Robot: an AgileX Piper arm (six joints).
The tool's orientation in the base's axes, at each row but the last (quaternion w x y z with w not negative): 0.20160 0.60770 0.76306 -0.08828; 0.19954 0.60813 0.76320 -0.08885; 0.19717 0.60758 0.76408 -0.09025; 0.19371 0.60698 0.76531 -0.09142; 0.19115 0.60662 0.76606 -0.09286; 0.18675 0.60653 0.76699 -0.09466
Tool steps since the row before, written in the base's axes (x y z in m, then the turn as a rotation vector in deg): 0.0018 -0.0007 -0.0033 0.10 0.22 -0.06; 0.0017 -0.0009 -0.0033 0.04 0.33 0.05; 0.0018 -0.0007 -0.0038 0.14 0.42 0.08; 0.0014 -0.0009 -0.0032 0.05 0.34 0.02; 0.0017 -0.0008 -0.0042 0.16 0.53 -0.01; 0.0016 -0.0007 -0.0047 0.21 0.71 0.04
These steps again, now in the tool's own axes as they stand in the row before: 0.0004 0.0012 0.0036 0.20 0.14 -0.01; 0.0003 0.0011 0.0037 0.27 0.12 -0.16; 0.0006 0.0012 0.0041 0.32 0.25 -0.20; 0.0002 0.0008 0.0035 0.29 0.13 -0.14; 0.0007 0.0011 0.0044 0.45 0.28 -0.16; 0.0009 0.0010 0.0048 0.58 0.38 -0.26
